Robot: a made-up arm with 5 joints. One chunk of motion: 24 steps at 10 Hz.
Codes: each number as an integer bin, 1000 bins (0 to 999) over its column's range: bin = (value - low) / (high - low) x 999, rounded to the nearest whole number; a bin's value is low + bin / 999 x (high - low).
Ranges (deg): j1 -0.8..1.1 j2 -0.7..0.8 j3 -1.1..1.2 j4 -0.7..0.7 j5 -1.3..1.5
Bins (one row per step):
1: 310 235 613 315 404
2: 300 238 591 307 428
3: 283 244 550 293 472
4: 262 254 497 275 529
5: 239 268 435 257 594
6: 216 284 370 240 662
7: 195 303 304 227 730
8: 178 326 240 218 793
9: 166 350 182 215 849
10: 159 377 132 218 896
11: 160 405 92 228 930
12: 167 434 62 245 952
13: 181 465 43 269 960
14: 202 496 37 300 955
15: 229 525 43 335 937
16: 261 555 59 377 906
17: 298 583 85 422 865
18: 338 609 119 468 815
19: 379 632 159 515 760
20: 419 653 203 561 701
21: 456 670 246 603 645
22: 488 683 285 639 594
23: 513 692 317 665 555
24: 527 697 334 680 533
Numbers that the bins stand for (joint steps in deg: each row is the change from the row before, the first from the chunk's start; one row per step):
1: -0.210 -0.347 0.311 -0.259 -0.168
2: -0.229 -0.343 0.261 -0.270 -0.100
3: -0.262 -0.334 0.166 -0.289 0.023
4: -0.302 -0.319 0.044 -0.315 0.183
5: -0.345 -0.298 -0.098 -0.340 0.365
6: -0.389 -0.274 -0.248 -0.364 0.555
7: -0.429 -0.245 -0.400 -0.382 0.746
8: -0.461 -0.211 -0.547 -0.394 0.923
9: -0.484 -0.174 -0.681 -0.399 1.080
10: -0.498 -0.134 -0.796 -0.394 1.211
11: -0.496 -0.092 -0.888 -0.380 1.307
12: -0.482 -0.048 -0.957 -0.357 1.368
13: -0.456 -0.002 -1.001 -0.323 1.391
14: -0.416 0.045 -1.015 -0.280 1.377
15: -0.364 0.088 -1.001 -0.231 1.326
16: -0.304 0.133 -0.964 -0.172 1.239
17: -0.233 0.175 -0.904 -0.109 1.124
18: -0.157 0.214 -0.826 -0.044 0.984
19: -0.079 0.249 -0.734 0.022 0.830
20: -0.003 0.280 -0.633 0.086 0.665
21: 0.067 0.306 -0.534 0.145 0.508
22: 0.128 0.326 -0.444 0.195 0.365
23: 0.176 0.339 -0.370 0.232 0.256
24: 0.202 0.347 -0.331 0.253 0.194

